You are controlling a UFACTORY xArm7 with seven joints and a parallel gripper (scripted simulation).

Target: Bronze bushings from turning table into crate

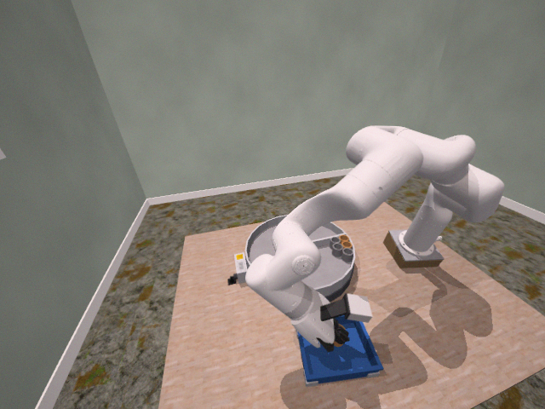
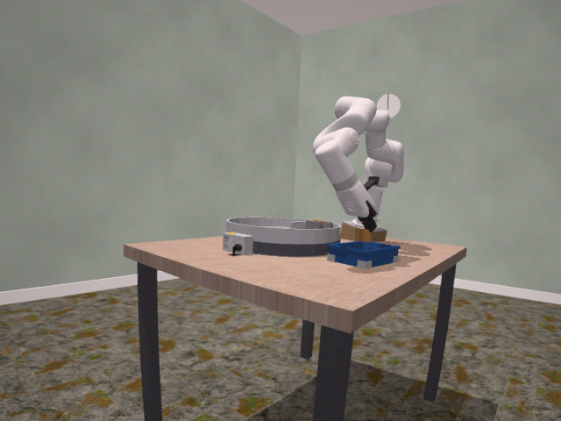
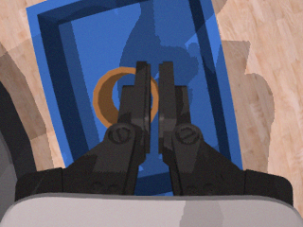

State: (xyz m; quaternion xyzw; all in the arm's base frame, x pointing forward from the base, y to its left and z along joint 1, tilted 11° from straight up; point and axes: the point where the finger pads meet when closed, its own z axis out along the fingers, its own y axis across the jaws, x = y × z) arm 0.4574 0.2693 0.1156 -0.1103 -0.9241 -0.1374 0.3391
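Now: hand 10 mm past the blue crate, 10 mm to the left of it and 90 mm above it.
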